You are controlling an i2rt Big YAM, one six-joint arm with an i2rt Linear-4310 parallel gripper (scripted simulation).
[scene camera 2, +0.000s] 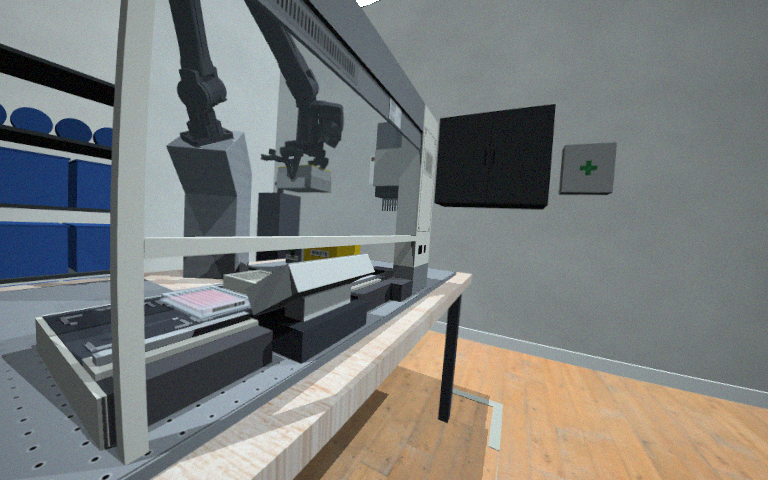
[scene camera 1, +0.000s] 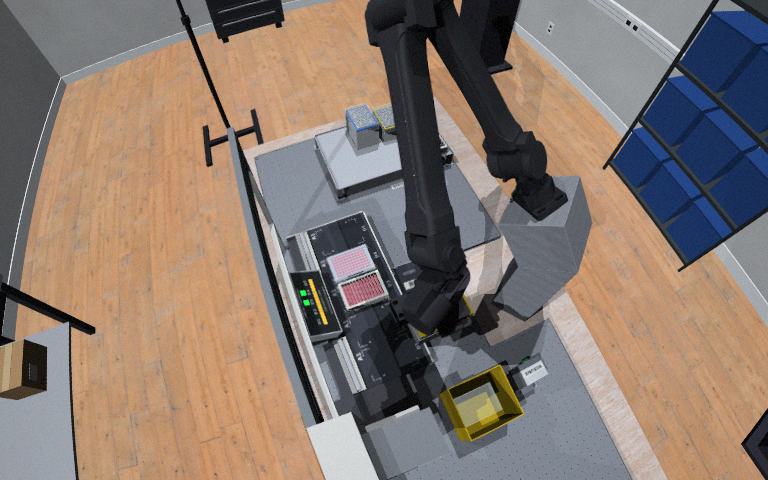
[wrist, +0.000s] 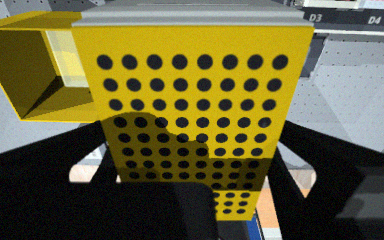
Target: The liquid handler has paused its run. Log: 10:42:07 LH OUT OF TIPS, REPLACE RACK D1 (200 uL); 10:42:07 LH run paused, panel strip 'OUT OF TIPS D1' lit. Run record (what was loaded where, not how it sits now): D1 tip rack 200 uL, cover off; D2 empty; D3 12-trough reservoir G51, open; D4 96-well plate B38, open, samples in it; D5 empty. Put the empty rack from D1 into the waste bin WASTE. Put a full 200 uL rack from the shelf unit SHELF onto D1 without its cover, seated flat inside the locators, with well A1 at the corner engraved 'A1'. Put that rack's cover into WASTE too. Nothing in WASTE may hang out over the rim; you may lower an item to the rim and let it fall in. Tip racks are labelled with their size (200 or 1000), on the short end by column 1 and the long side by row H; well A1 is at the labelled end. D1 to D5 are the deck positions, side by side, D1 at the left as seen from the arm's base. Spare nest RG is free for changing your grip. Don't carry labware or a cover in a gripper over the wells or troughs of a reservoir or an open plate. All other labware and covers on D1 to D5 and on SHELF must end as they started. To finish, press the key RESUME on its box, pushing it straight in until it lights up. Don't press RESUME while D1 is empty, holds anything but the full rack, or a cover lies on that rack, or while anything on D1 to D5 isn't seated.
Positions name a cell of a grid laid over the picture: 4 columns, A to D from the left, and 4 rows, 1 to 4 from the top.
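There is my gripper (scene camera 1: C3), and that same gripper appears at (wrist: C2) too. I see a yellow tip rack (wrist: B2). A yellow waste bin (scene camera 1: C4) is part of the scene, as are a resume box (scene camera 1: C4) and a shelf unit (scene camera 1: B2).
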